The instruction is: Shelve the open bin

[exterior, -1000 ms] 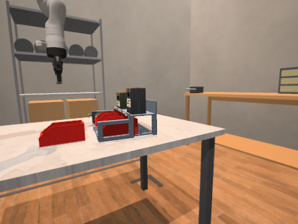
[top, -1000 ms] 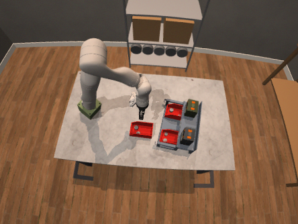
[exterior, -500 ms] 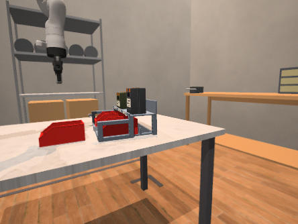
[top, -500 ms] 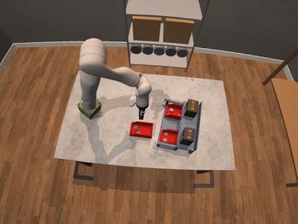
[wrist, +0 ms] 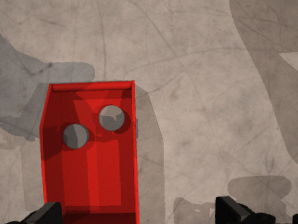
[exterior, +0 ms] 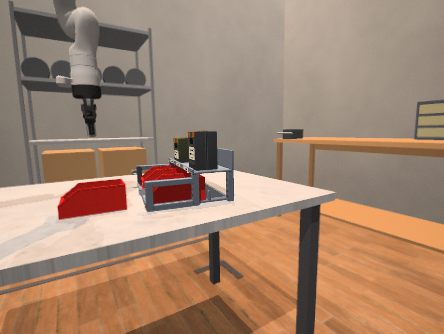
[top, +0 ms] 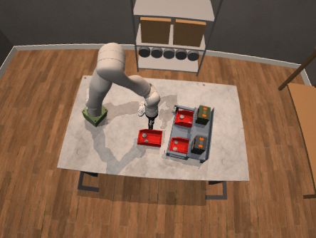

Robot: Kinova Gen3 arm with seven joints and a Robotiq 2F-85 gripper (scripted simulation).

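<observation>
My hand is 30 mm past the grey round part, 80 mm to the left of it and 210 mm above it. From my hand the other things lie so: black tool case (320 mm ahead, 90 mm to the right, 50 mm below); then grey shelf (260 mm ahead, 30 mm to the left, 150 mm below).
</observation>
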